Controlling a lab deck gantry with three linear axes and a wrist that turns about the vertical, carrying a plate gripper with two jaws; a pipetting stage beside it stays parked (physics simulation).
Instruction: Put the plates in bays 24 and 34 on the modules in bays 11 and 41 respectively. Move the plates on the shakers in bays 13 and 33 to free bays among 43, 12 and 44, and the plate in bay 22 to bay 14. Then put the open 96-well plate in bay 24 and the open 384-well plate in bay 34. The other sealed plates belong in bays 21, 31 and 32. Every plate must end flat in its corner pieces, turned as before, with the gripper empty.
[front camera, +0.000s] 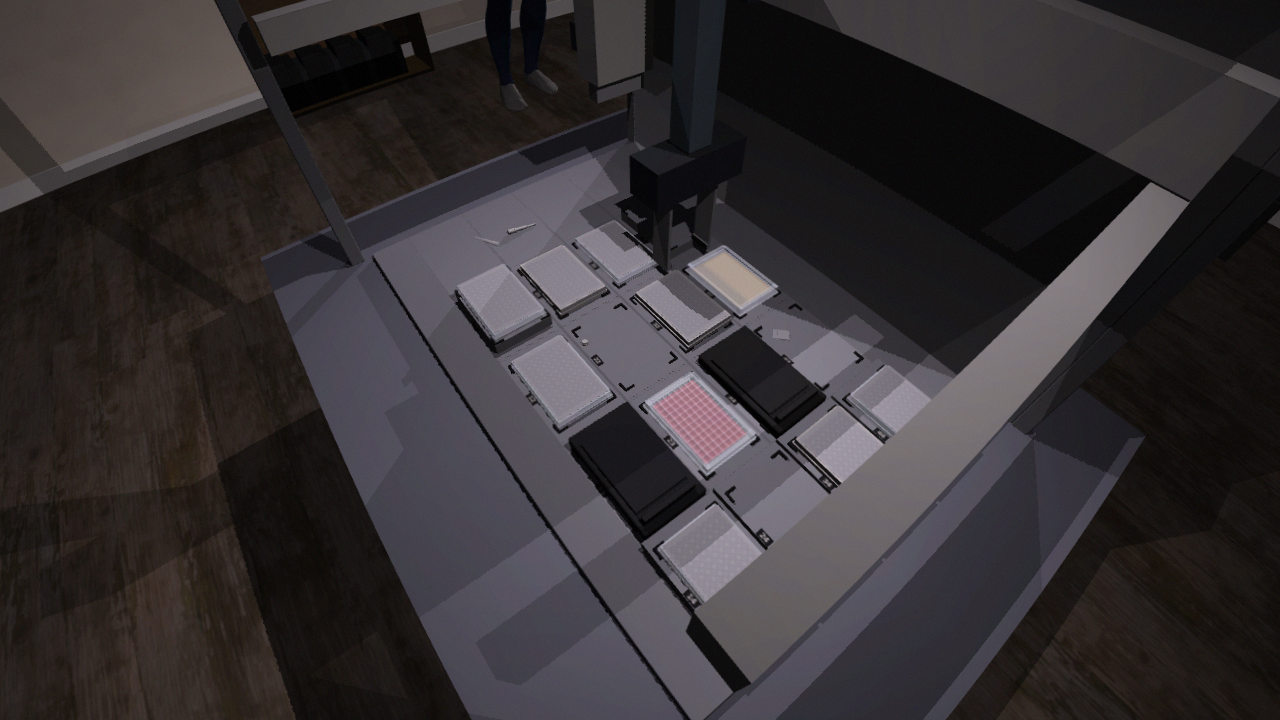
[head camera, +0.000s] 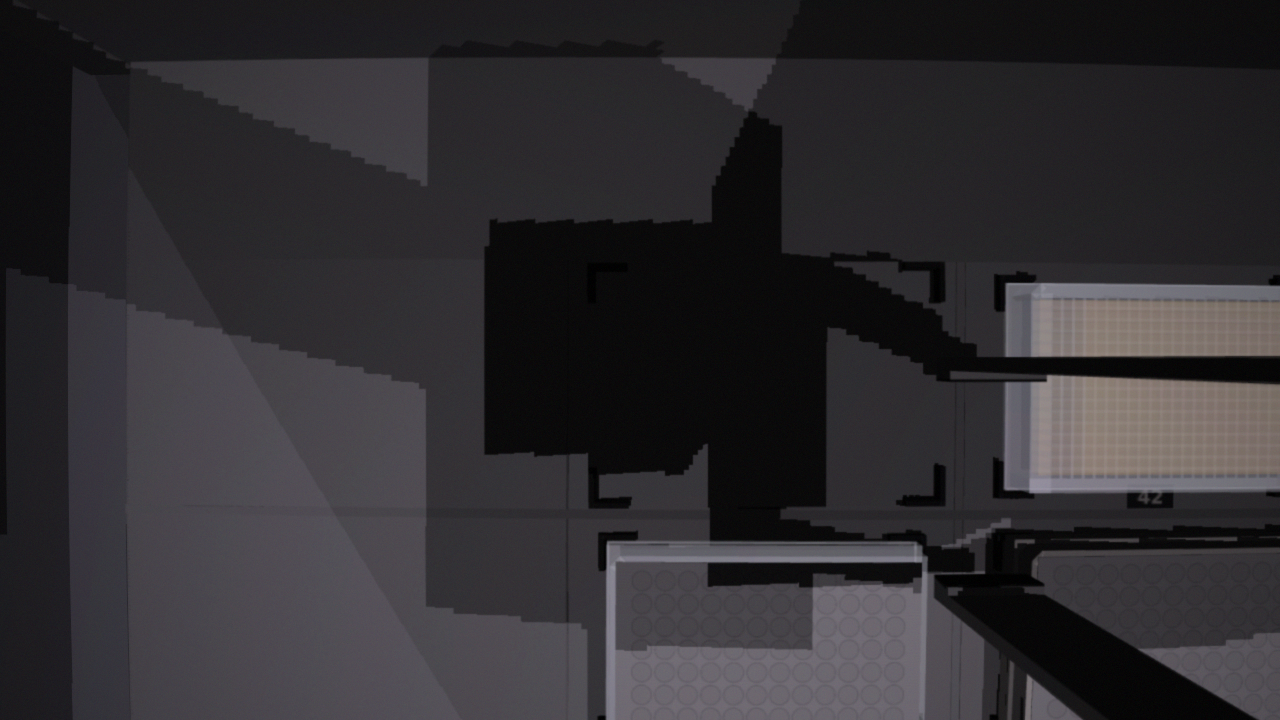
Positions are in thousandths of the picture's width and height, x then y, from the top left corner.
Labels:
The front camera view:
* my gripper: 532, 352
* beige 384-well plate: 576, 395
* bay 11 module: 421, 452
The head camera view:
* my gripper: 767, 663
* beige 384-well plate: 838, 603

